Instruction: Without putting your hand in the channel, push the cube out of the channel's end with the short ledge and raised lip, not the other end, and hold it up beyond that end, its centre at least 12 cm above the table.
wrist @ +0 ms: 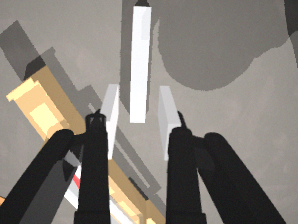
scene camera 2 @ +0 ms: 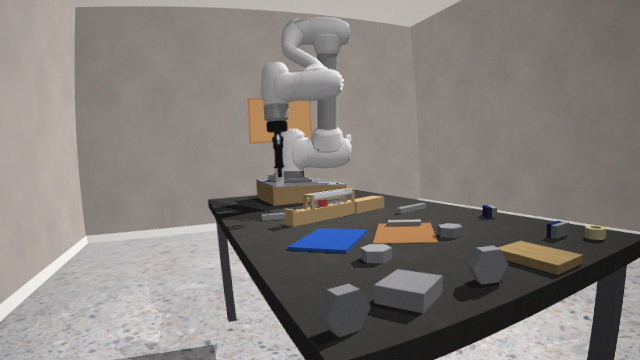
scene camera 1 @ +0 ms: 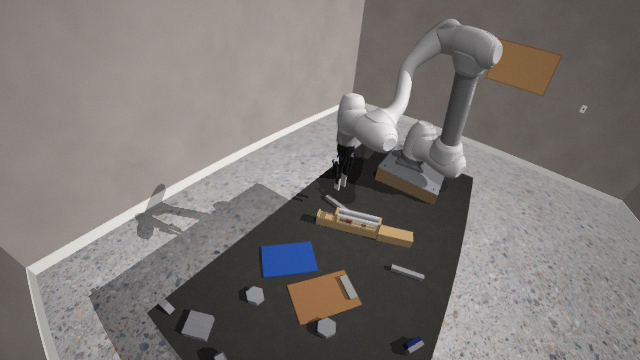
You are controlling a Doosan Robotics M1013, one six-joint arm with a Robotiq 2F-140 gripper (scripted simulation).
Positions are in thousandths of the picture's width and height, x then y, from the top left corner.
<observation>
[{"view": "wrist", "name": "my gripper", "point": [465,444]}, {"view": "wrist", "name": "grey bar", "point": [475,105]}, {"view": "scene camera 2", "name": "blue plate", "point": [504,668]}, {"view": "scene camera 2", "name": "orange plate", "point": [620,643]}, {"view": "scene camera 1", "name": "blue plate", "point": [465,718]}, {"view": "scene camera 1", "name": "orange plate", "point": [507,824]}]
</observation>
